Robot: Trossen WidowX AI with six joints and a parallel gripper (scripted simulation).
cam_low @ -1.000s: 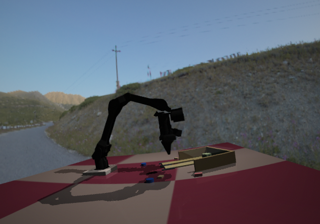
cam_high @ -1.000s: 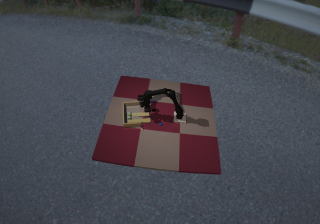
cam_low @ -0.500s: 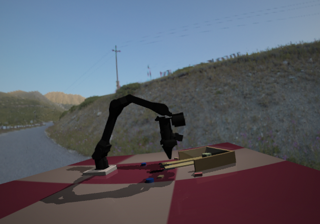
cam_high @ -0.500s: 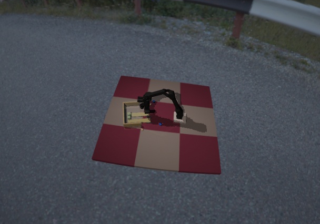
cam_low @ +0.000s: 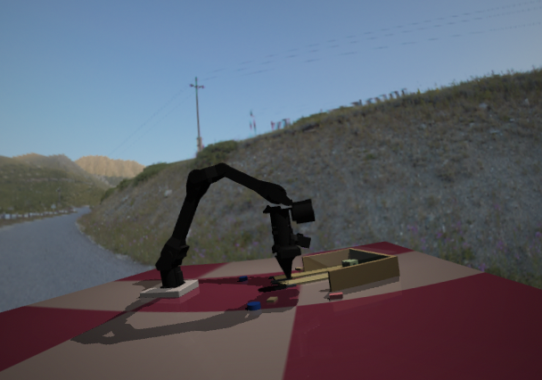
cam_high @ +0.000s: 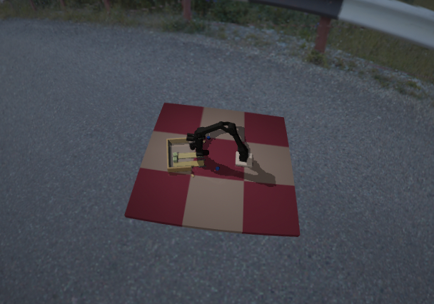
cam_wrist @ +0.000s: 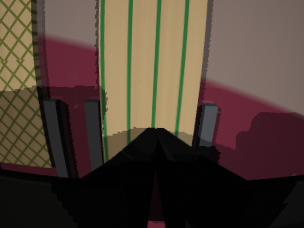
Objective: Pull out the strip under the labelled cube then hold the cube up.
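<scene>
My gripper tip is now 60 mm short of the cross-hatched strip, 120 mm to the right of it and 20 mm above it. The rest, counted from my gripper tip: tan block (30 mm behind, 160 mm to the right, 20 mm below); pink block (130 mm ahead, 190 mm to the right, 10 mm below).
</scene>
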